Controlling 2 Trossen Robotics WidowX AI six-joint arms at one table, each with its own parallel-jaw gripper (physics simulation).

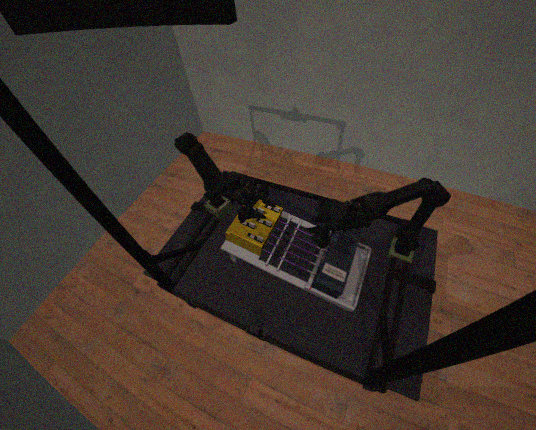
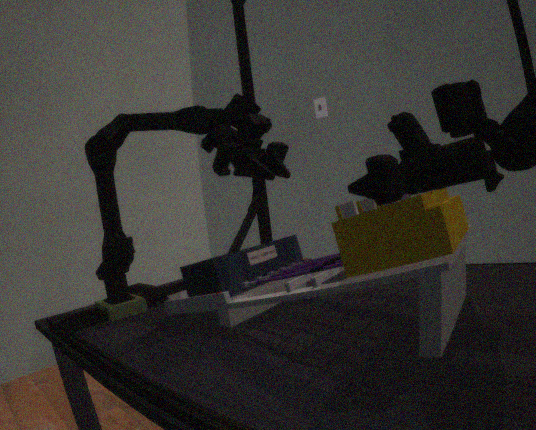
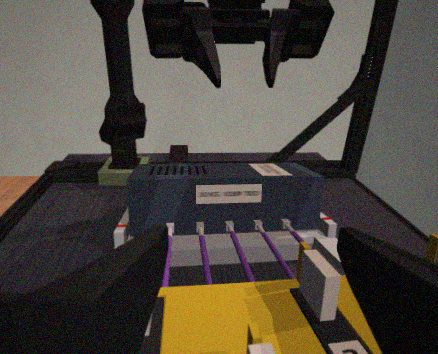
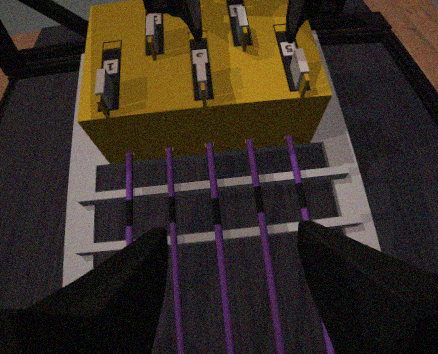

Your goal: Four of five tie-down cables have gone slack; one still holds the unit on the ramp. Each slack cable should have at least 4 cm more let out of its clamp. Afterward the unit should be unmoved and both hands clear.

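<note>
The yellow clamp block sits at the raised end of the white ramp. Its several white levers stand up from numbered slots. Purple cables run to the dark blue unit at the low end; which one is taut cannot be told. My left gripper is open and empty over the block, its fingers either side of the clamp 4 lever. My right gripper is open and empty, above the cables.
Two white crossbars lie under the cables, and each cable has a black band. Low white posts with red marks stand beside the unit. Black frame posts rise around the dark table.
</note>
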